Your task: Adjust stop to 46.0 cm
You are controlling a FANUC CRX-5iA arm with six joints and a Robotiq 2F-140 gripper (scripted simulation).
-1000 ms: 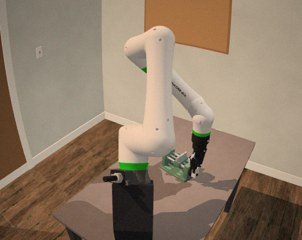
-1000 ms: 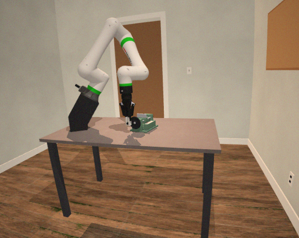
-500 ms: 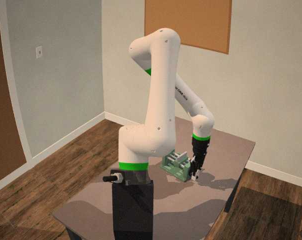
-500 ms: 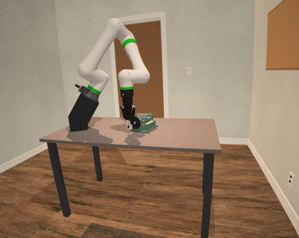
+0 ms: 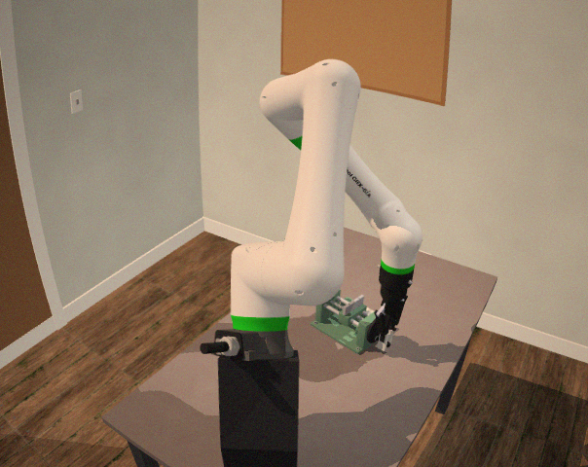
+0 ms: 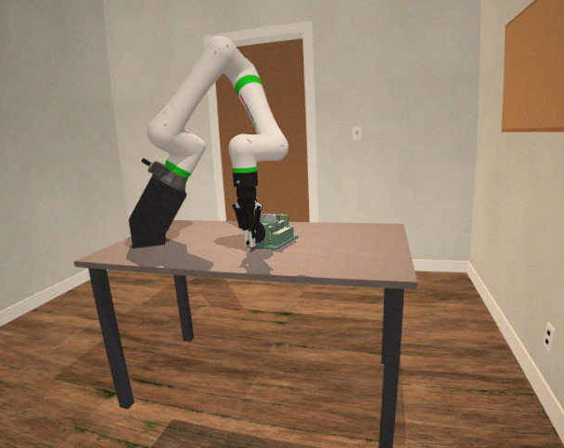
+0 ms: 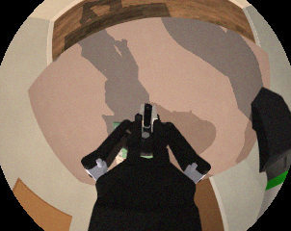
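Right now the black handwheel is 2 cm to the left of my hand and 1 cm below it. The rest, counted from my hand: green stop fixture (13 cm to the left, 3 cm above, 2 cm ahead).
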